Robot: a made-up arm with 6 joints. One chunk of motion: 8 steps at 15 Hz.
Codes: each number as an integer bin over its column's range. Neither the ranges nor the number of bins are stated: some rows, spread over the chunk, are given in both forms.
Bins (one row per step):
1: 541 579 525 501 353 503
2: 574 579 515 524 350 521
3: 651 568 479 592 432 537
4: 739 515 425 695 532 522
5: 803 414 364 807 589 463
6: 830 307 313 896 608 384
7: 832 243 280 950 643 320
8: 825 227 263 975 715 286
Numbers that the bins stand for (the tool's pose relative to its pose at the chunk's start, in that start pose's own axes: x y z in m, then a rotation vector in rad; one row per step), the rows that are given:
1: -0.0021 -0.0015 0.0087 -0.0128 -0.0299 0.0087
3: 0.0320 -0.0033 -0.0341 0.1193 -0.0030 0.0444
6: 0.0876 -0.0478 -0.1886 0.5605 0.0569 -0.1164
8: 0.0860 -0.0614 -0.2352 0.6752 0.0933 -0.2194
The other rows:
2: 0.0081 -0.0015 -0.0006 0.0206 -0.0309 0.0276
4: 0.0593 -0.0124 -0.0844 0.2688 0.0311 0.0286
5: 0.0792 -0.0295 -0.1411 0.4313 0.0505 -0.0334
7: 0.0882 -0.0586 -0.2193 0.6389 0.0688 -0.1837

